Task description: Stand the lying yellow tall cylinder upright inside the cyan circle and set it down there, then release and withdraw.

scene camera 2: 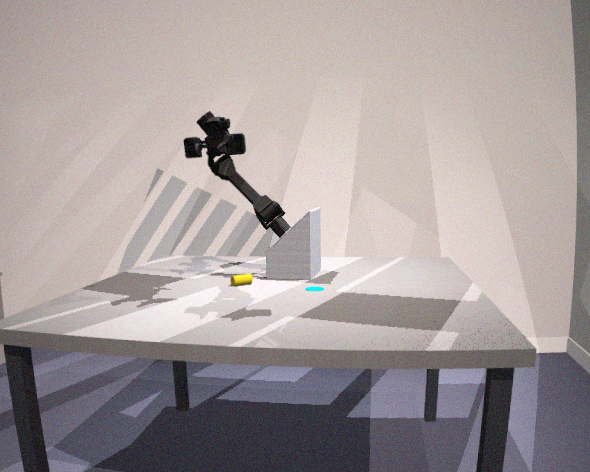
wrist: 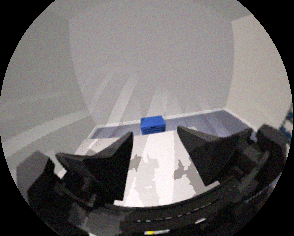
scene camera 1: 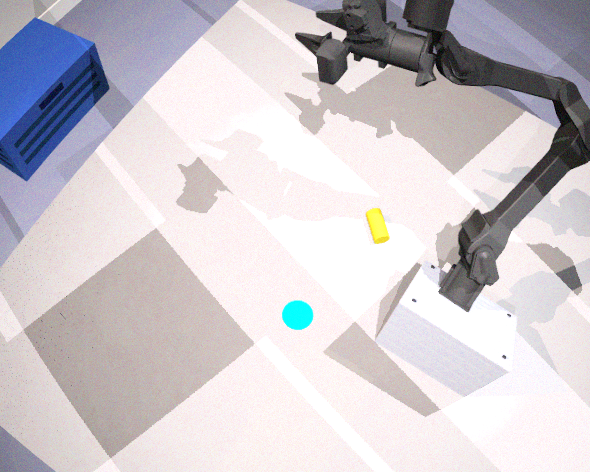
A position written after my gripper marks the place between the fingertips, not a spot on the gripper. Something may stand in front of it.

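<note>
A cyan circle (scene camera 1: 297,315) is there for me to see. As for my gripper (scene camera 1: 306,24), it is open and holds nothing, and I find it again in scene camera 2 (scene camera 2: 206,150) as well as in the wrist view (wrist: 155,131).
</note>
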